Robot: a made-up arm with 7 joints. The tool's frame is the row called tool. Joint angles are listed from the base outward. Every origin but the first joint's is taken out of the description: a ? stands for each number. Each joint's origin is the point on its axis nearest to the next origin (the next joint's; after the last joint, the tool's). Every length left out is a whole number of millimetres.
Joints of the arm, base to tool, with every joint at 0 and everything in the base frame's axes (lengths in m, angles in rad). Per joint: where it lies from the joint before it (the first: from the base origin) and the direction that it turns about. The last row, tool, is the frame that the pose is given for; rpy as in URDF.
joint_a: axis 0 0 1 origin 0.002 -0.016 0.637
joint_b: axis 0 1 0 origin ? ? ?
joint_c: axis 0 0 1 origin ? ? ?
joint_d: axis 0 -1 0 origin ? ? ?
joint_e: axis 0 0 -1 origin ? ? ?
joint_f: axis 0 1 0 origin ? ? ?
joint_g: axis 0 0 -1 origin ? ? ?
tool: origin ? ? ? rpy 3.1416 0 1.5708
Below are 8 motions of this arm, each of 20 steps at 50 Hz.
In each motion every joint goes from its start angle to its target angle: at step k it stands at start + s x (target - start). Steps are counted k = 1, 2, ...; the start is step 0. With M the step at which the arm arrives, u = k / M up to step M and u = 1 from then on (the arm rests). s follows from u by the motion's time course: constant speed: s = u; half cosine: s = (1 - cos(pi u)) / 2; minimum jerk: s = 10 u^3 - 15 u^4 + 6 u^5.
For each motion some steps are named. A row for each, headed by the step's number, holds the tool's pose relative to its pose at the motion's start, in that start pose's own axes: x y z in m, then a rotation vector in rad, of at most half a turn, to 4 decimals.
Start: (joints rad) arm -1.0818 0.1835 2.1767 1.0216 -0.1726 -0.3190 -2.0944
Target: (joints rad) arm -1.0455 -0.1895 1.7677 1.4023 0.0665 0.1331 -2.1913
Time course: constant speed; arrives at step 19
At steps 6, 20:
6: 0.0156 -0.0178 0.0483 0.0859 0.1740 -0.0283
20: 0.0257 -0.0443 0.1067 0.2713 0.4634 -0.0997

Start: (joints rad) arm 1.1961 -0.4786 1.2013 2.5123 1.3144 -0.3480 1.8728
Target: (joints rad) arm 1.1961 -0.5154 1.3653 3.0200 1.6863 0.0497 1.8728
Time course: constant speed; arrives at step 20
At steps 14, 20:
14: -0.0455 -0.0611 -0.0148 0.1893 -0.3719 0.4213
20: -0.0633 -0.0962 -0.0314 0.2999 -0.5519 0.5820

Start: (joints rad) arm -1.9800 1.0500 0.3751 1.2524 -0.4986 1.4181 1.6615
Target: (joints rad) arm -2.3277 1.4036 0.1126 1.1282 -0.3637 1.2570 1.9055
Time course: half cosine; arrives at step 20
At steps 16, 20:
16: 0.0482 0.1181 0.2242 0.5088 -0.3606 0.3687
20: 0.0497 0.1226 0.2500 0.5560 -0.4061 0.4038

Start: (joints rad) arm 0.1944 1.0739 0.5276 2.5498 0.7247 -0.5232 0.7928
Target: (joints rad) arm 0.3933 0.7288 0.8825 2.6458 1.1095 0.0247 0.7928
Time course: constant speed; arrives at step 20
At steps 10, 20:
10: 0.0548 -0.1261 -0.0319 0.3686 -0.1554 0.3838
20: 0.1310 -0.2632 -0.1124 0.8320 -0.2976 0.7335

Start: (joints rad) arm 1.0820 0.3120 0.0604 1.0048 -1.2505 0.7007 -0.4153
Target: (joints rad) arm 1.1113 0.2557 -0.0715 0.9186 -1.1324 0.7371 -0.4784
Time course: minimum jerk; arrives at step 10
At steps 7, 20:
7: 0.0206 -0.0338 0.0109 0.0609 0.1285 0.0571
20: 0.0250 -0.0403 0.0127 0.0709 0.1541 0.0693

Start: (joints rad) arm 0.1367 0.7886 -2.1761 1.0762 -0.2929 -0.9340 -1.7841
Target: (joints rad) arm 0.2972 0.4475 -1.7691 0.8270 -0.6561 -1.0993 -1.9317
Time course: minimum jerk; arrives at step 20
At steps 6, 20:
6: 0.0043 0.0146 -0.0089 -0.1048 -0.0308 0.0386
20: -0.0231 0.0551 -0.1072 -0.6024 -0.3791 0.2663

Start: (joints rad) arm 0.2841 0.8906 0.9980 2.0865 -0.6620 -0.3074 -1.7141
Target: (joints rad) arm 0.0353 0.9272 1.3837 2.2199 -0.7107 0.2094 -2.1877
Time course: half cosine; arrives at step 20
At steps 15, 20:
15: -0.0349 -0.1200 -0.0474 0.0213 0.1891 -0.2642
20: -0.0412 -0.1399 -0.0601 0.0149 0.2183 -0.3078

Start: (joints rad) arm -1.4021 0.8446 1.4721 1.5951 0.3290 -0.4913 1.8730
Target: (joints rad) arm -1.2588 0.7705 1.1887 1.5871 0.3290 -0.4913 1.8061
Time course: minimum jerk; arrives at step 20
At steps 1, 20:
1: -0.0001 0.0000 0.0001 -0.0002 0.0000 -0.0003
20: -0.0526 0.0273 0.0382 -0.1332 0.0083 -0.2504

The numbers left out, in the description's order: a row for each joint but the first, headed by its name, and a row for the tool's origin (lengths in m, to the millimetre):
joint_b: 0.014 0.001 0
joint_c: -0.01 0 0.466
joint_d: 0.071 0.026 0
joint_e: 0.056 0 -0.206
joint_f: 0.026 0.043 0
joint_g: 0.116 0 -0.147
tool: 0.003 0.008 0

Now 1 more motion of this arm.
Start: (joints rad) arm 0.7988 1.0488 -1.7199 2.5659 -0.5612 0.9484 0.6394
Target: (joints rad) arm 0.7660 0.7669 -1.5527 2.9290 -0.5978 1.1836 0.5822
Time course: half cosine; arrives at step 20
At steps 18, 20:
18: -0.2104 0.0654 0.0477 0.0718 -0.0316 0.3335
20: -0.2165 0.0661 0.0488 0.0736 -0.0328 0.3425

